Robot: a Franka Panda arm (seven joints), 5 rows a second.
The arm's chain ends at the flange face. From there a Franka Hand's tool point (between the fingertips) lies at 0.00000 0.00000 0.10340 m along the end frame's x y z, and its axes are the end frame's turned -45 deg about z.
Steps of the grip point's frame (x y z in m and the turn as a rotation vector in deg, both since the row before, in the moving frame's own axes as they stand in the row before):
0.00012 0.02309 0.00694 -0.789 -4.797 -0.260
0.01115 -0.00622 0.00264 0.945 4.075 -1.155
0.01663 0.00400 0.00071 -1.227 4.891 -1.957
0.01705 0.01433 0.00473 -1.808 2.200 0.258
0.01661 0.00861 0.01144 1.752 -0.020 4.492
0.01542 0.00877 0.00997 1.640 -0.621 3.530
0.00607 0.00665 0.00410 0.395 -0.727 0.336
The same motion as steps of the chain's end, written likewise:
0.02150 0.00911 0.00731 -3.950 -2.834 -0.260
-0.00044 -0.00584 0.00292 3.550 2.213 -1.155
0.00687 -0.00413 0.00111 2.591 4.326 -1.957
0.01708 -0.00143 0.00486 0.277 2.834 0.258
0.02001 -0.00336 0.01149 1.225 -1.253 4.492
0.01995 -0.00331 0.01002 0.721 -1.599 3.530
0.01043 -0.00001 0.00411 -0.235 -0.793 0.336

